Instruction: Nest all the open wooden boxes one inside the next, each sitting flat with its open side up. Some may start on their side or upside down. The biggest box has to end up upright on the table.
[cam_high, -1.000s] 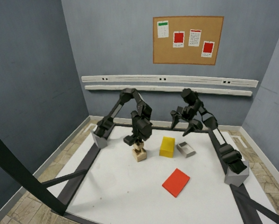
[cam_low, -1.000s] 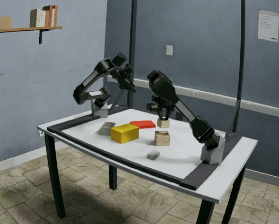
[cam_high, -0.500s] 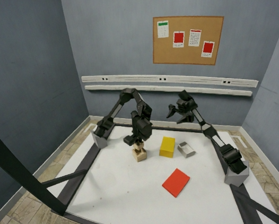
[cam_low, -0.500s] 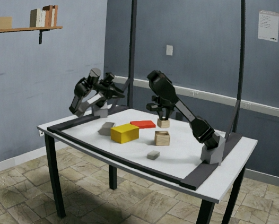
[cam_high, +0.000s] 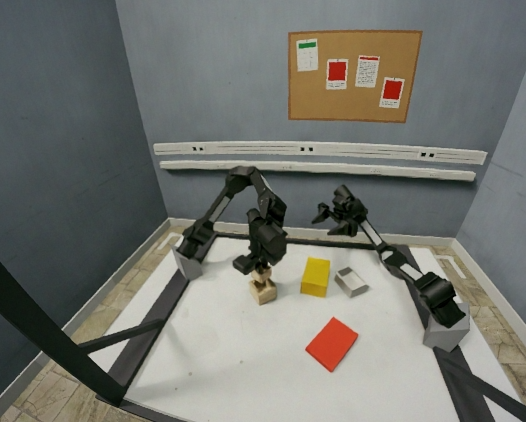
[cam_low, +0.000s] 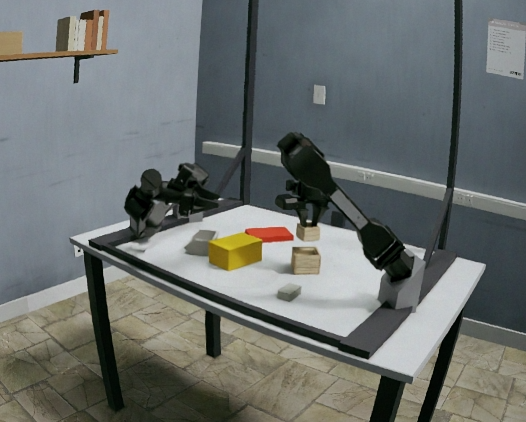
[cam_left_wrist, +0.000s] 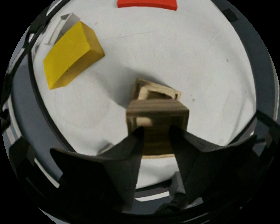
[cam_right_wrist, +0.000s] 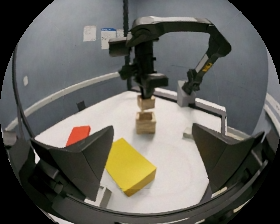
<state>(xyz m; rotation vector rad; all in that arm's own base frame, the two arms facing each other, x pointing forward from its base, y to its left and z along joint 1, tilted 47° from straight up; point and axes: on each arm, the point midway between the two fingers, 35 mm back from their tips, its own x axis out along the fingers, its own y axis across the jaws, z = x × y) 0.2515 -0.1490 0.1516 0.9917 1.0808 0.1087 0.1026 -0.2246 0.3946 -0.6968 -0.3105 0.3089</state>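
My left gripper is now 5 cm above the small wooden box. Round my left hand: flat red block (26 cm to the right, 14 cm below, 11 cm behind); grey tray (30 cm to the right, 14 cm ahead, 13 cm below); small grey block (16 cm ahead, 14 cm below, 9 cm to the left).
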